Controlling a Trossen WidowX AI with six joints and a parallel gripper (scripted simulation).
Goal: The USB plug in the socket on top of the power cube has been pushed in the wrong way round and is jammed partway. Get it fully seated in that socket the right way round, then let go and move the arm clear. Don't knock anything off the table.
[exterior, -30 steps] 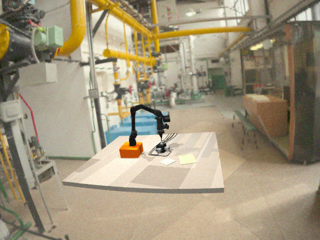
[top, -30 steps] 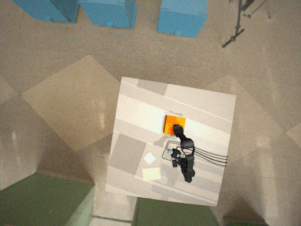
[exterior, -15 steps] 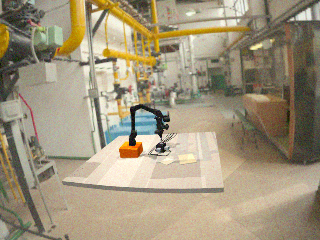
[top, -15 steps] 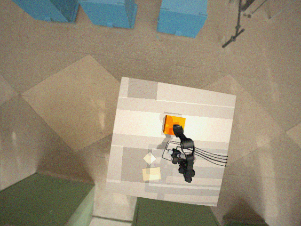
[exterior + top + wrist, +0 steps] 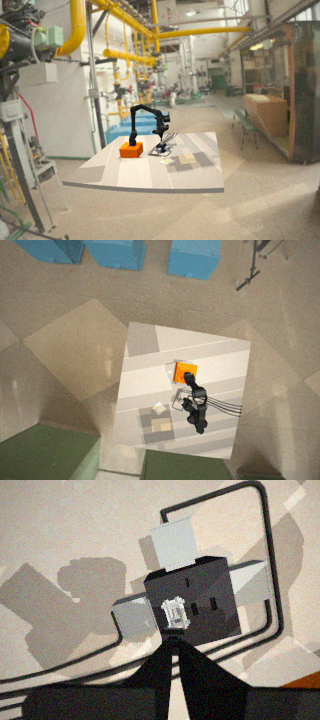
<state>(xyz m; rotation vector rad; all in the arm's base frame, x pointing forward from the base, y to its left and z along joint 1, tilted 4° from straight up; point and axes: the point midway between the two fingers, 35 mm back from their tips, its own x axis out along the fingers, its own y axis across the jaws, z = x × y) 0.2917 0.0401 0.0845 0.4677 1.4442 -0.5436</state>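
Right now my gripper tip is 2 cm above the USB plug. Round my gripper tip: cream card: 23 cm ahead, 27 cm to the right, 13 cm below.
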